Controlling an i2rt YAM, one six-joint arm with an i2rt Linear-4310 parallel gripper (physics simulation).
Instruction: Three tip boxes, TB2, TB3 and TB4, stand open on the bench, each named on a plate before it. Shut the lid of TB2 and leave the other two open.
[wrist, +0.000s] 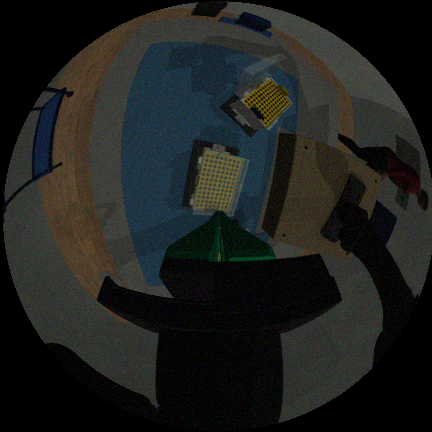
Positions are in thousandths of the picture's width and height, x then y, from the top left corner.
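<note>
There's the gripper (506, 501) in view, along with a tip box (622, 233), and you'd also see a clear lid (584, 175).
</note>
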